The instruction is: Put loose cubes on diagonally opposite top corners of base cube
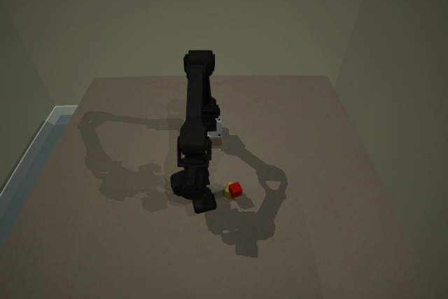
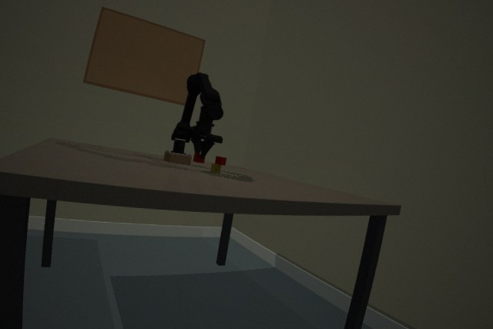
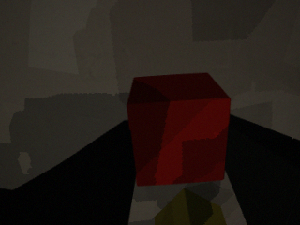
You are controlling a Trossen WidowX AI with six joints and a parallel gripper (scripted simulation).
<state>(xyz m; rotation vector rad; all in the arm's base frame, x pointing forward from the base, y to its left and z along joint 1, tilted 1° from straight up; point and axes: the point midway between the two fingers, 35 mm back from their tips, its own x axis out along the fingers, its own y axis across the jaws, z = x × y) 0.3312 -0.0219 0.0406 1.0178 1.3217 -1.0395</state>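
My gripper tip is 40 mm past the yellow base cube, 100 mm to the right of it and 40 mm above it.
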